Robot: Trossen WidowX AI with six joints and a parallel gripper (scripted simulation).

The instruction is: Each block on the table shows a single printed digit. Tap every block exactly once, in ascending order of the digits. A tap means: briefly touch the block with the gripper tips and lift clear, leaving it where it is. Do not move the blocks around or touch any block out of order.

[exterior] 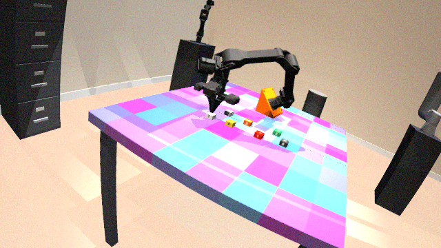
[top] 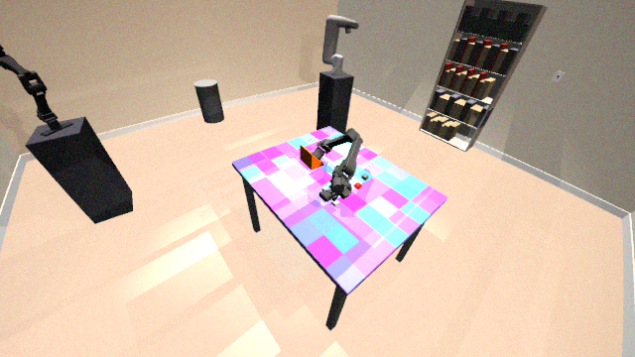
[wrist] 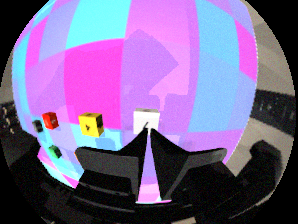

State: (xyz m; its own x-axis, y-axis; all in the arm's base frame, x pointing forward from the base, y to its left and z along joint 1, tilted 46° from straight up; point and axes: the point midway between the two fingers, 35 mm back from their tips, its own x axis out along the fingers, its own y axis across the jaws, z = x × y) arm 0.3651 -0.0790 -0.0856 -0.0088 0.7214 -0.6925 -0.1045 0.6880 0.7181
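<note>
Right now my gripper tip is 1 cm to the right of the white block, 1 cm short of it and 1 cm above it. Also, from my gripper tip: red block: 21 cm to the left, 3 cm behind, 1 cm below; then yellow block: 9 cm to the left, 1 cm below, 1 cm behind; then orange block: 12 cm to the left, 10 cm behind, 1 cm below.
</note>
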